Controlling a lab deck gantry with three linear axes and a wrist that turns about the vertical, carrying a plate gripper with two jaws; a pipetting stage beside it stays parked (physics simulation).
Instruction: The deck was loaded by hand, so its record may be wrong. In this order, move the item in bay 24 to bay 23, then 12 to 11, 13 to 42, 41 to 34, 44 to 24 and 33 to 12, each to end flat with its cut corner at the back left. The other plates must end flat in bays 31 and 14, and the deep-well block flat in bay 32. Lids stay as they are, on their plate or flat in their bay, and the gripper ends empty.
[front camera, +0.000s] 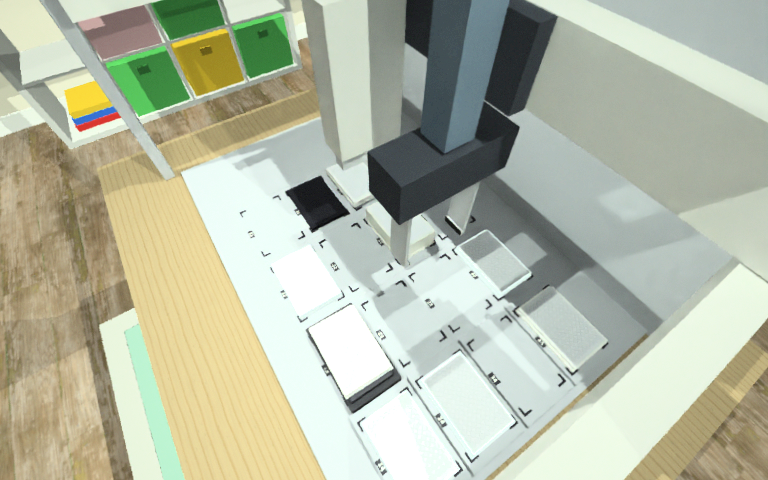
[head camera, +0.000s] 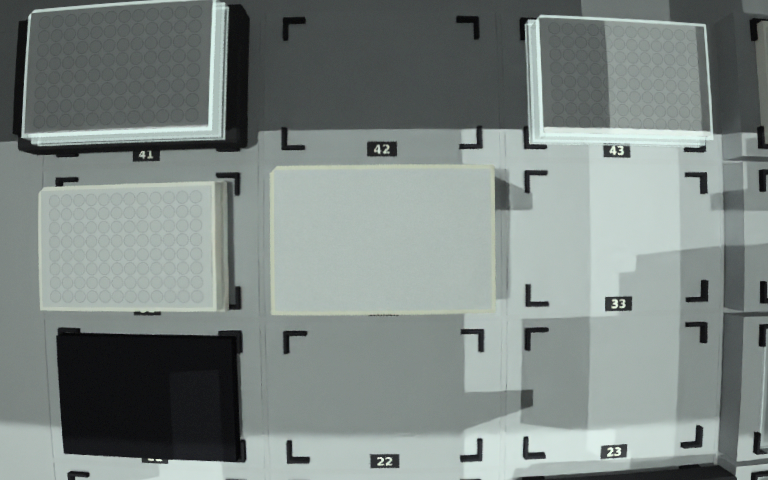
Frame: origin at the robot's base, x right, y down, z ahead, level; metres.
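Where they show: gripper, fingertip midpoint: (front camera: 427, 242); robot's base, origin of the base link: (front camera: 241, 213).
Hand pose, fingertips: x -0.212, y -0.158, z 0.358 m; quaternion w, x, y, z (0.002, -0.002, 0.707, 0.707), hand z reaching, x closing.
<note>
Things, the pixels of their top centre, and the offset from my fingertips.
- pale deep-well block, middle of its top: (head camera: 382, 239) (front camera: 399, 219) dx -0.045, dy +0.116, dz -0.130 m
- pale plate, middle of its top: (head camera: 122, 247) (front camera: 355, 177) dx -0.041, dy +0.140, dz -0.298 m
- white plate, middle of its top: (front camera: 305, 277) dx +0.169, dy +0.141, dz -0.130 m
- white item, middle of its top: (front camera: 349, 346) dx +0.168, dy +0.121, dz +0.033 m
- flat black item, middle of its top: (head camera: 143, 398) (front camera: 316, 200) dx +0.062, dy +0.150, dz -0.294 m
My gripper (front camera: 431, 247) hangs open and empty above the deck, by the pale deep-well block (front camera: 417, 229) (head camera: 382, 240) in bay 32. A clear-lidded plate (head camera: 118, 70) sits on a black base in bay 41, hidden in the front view. Bay 31 holds a pale plate (front camera: 352, 180) (head camera: 127, 246); bay 43 a clear-lidded plate (front camera: 492, 263) (head camera: 623, 76); bay 44 a plate (front camera: 563, 328); bay 24 a clear-lidded plate (front camera: 467, 401); bay 14 a plate (front camera: 404, 433); bay 12 a white plate (front camera: 307, 281). A white item (front camera: 352, 350) tops a black base in bay 13. Bays 11, 23, 33, 34 and 42 hold no item.
A flat black item (front camera: 317, 203) (head camera: 148, 396) lies in bay 21. The parked pipetting stage (front camera: 359, 79) stands at the back, beyond bay 31. A pale wall (front camera: 640, 390) runs along the deck's right front side. Shelves with coloured bins stand behind left.
</note>
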